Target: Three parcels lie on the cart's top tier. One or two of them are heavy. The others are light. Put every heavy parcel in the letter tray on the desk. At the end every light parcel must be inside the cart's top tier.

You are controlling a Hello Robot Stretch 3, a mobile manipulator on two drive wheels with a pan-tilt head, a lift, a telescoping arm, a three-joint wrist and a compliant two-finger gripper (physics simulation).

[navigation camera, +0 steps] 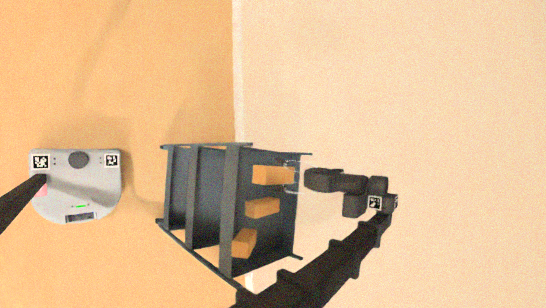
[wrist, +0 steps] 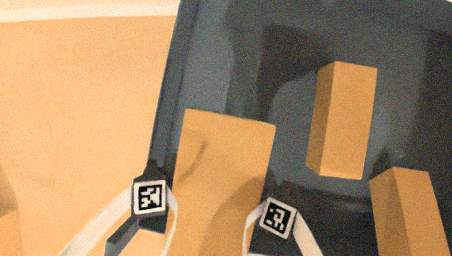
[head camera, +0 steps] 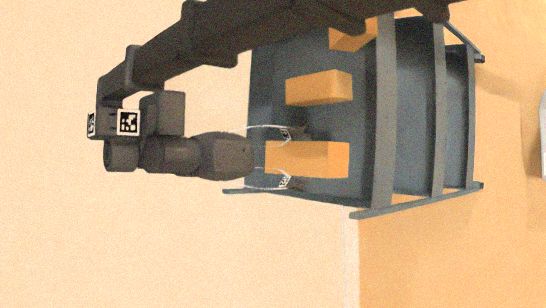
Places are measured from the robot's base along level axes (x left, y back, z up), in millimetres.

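Pixels of known places: robot's base, origin of its link: (navigation camera: 78, 159).
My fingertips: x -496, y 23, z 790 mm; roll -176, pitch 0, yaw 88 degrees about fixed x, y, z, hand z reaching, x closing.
Ahead of a thing's pixels: the offset from my fingertips to its middle. "spot": to the spot under its first point.
Three orange-brown parcels lie on the grey cart's @(spot: dx +103, dy +68, dz -72 mm) (head camera: 380, 115) (navigation camera: 228, 198) (wrist: 182, 70) top tier. My gripper (head camera: 292, 159) (navigation camera: 286, 175) (wrist: 219, 176) is shut on the end of the parcel @(dx +17, dy -1, dz +22 mm) (head camera: 317, 159) (navigation camera: 270, 175) (wrist: 224, 148) nearest the tier's edge, one finger on each long side. A second parcel @(dx -58, dy +139, dz -101 mm) (head camera: 319, 87) (navigation camera: 262, 208) (wrist: 342, 119) lies apart in the middle of the tier. The third parcel @(dx +58, dy +232, dz -68 mm) (head camera: 349, 40) (navigation camera: 243, 243) (wrist: 404, 211) lies beyond it, partly hidden by my arm in the head view.
My own base (navigation camera: 90, 185) (head camera: 542, 134) stands on the floor beside the cart. My telescoping arm (navigation camera: 326, 261) reaches past the cart's side. A pale wall with a white skirting strip (navigation camera: 237, 82) stands behind the cart.
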